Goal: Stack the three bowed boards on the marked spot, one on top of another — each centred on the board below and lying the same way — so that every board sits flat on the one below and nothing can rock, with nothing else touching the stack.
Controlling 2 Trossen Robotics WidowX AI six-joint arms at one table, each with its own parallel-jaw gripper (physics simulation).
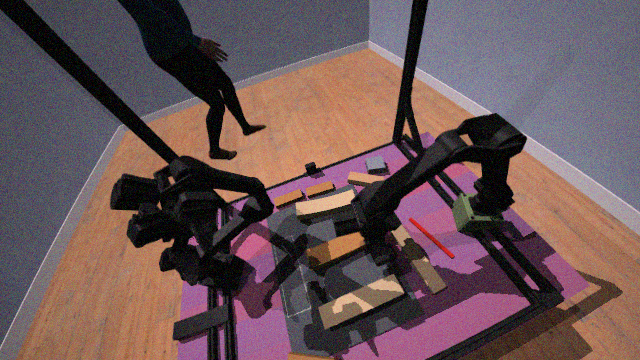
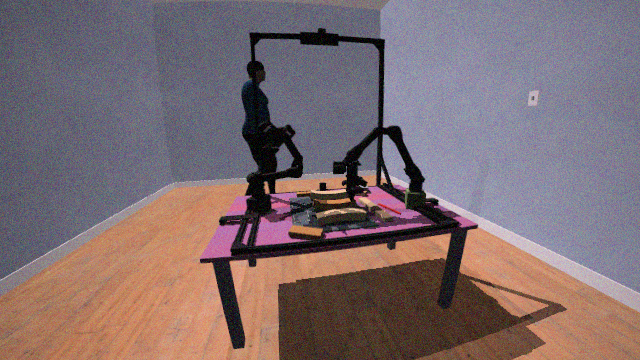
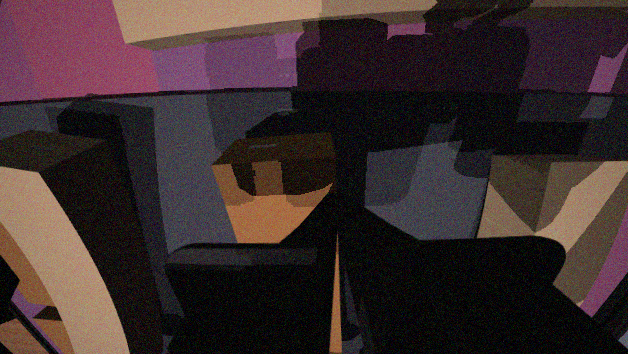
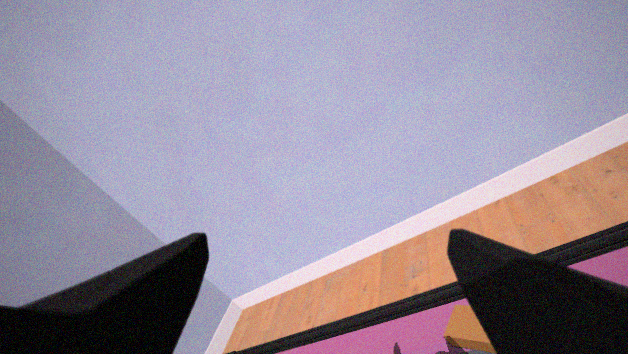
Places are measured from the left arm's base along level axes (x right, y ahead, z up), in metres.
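Pixels of known places: left gripper, fingertip midpoint: (image 1: pixel 369 241) (image 2: pixel 351 201) (image 3: pixel 335 201); right gripper, fingertip midpoint: (image 1: pixel 201 269) (image 2: pixel 285 142) (image 4: pixel 328 243); left arm's base, origin of the base link: (image 1: pixel 481 206) (image 2: pixel 415 190); right arm's base, origin of the base link: (image 1: pixel 215 268) (image 2: pixel 258 197).
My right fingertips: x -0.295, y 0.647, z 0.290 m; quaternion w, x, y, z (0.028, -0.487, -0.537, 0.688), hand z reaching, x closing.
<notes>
Ahead of a thing's pixels: the offset from my right fingertips to its top centre. "spot": to the spot under its first point. Level surfaces: height alone.
Three bowed boards lie apart on the dark mat @[dz -0.377 m] (image 1: pixel 283 221): a pale far one @[dx +0.324, dy -0.137, dz -0.325 m] (image 1: pixel 325 204) (image 2: pixel 329 194) (image 3: pixel 65 250), an orange middle one @[dx +0.168, dy -0.205, dz -0.321 m] (image 1: pixel 332 251) (image 2: pixel 331 202) (image 3: pixel 270 215) and a pale near one @[dx +0.012, dy -0.270, dz -0.326 m] (image 1: pixel 361 303) (image 2: pixel 342 215) (image 3: pixel 595 200). The marked spot, a thin white outline @[spot: dx -0.040, dy -0.081, dz -0.377 m] (image 1: pixel 298 313), lies to the left on the mat. My left gripper (image 1: pixel 382 257) (image 3: pixel 335 201) is low at the right end of the middle board. Its fingers are shut together with a thin gap showing orange behind; its tips are partly hidden in shadow. My right gripper (image 4: pixel 328 243) is open and empty, raised away from the boards.
A long straight plank (image 1: pixel 431 276) (image 3: pixel 225 17) and a red stick @[dx +0.224, dy -0.500, dz -0.377 m] (image 1: pixel 432 238) (image 2: pixel 390 209) lie right of the mat. Small orange blocks @[dx +0.363, dy +0.035, dz -0.359 m] (image 1: pixel 288 198) @[dx +0.412, dy -0.094, dz -0.362 m] (image 1: pixel 320 189), a pale block @[dx +0.459, dy -0.288, dz -0.355 m] (image 1: pixel 366 179) and a grey block @[dx +0.536, dy -0.330, dz -0.347 m] (image 1: pixel 376 164) lie behind. Another orange block @[dx -0.161, dy -0.144, dz -0.351 m] (image 2: pixel 306 231) (image 4: pixel 467 325) lies in front.
</notes>
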